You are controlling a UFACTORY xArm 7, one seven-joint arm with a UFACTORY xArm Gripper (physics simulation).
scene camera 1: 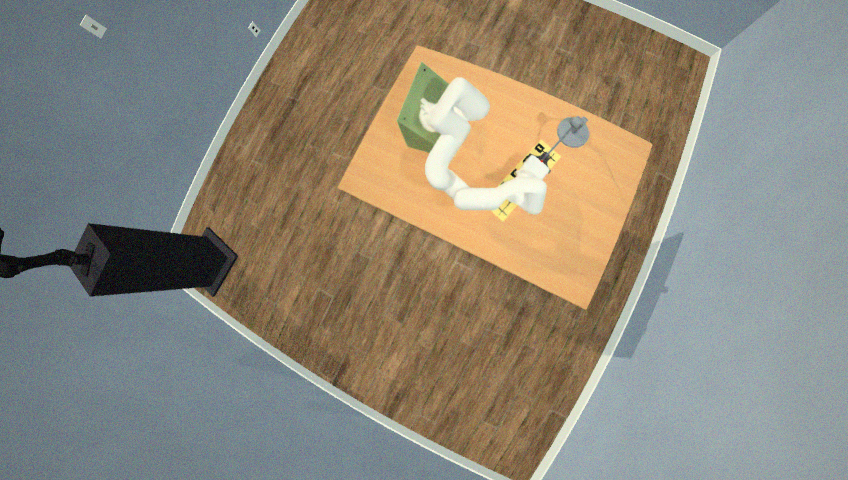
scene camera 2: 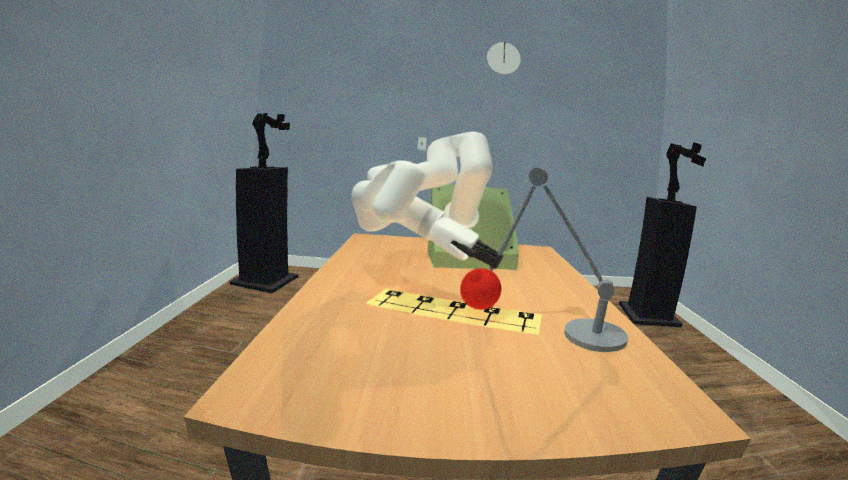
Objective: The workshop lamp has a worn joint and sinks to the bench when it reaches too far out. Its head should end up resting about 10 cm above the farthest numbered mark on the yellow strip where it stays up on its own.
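Frame: origin at the arm's base, x down, y right, z back, level; centimetres.
Seen in the pictures: gripper, fingertip midpoint: [scene camera 1: 546, 155] [scene camera 2: 500, 262]; arm's base at its link origin: [scene camera 2: 461, 215].
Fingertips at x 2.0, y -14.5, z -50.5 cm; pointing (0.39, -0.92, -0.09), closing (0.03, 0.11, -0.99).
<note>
Pixels of each thing's top centre, then the offset from my fingertips to it. "*": a spot on its surface instead. Level surfaces: height alone.
- round base at a spot on its surface: [scene camera 2: 595, 336] [scene camera 1: 577, 136] * dx +13.1, dy -24.5, dz -8.2 cm
- raised elbow joint at a spot on its surface: [scene camera 2: 537, 176] * dx -20.8, dy -6.4, dz -3.0 cm
- red round lamp head at a spot on its surface: [scene camera 2: 480, 288] * dx +5.5, dy +3.8, dz -4.0 cm
- wooden table at its surface level: dx +14.4 cm
The grey workshop lamp stands on a round base [scene camera 1: 580, 140] [scene camera 2: 595, 336] beside the right end of the yellow strip [scene camera 1: 504, 216] [scene camera 2: 439, 304] in the scene camera 2 view. Its two thin rods meet at a raised elbow joint [scene camera 2: 537, 176]. The red round lamp head [scene camera 2: 480, 288] hangs at the end of the front rod, above the table. In that view it appears over the strip between the third and fourth marks from the left. The mark numbers are too small to read surely. My gripper [scene camera 1: 544, 158] [scene camera 2: 496, 260] is shut on the lamp rod just above the head; it mostly hides the head from above.
The white arm reaches over the wooden table [scene camera 1: 595, 237] [scene camera 2: 357, 404] from a green mount [scene camera 1: 416, 98] [scene camera 2: 496, 208] at the far end. The lamp elbow rises to the right of the gripper in the scene camera 2 view. Black pedestals [scene camera 2: 261, 226] [scene camera 2: 666, 255] stand beyond the table.
</note>
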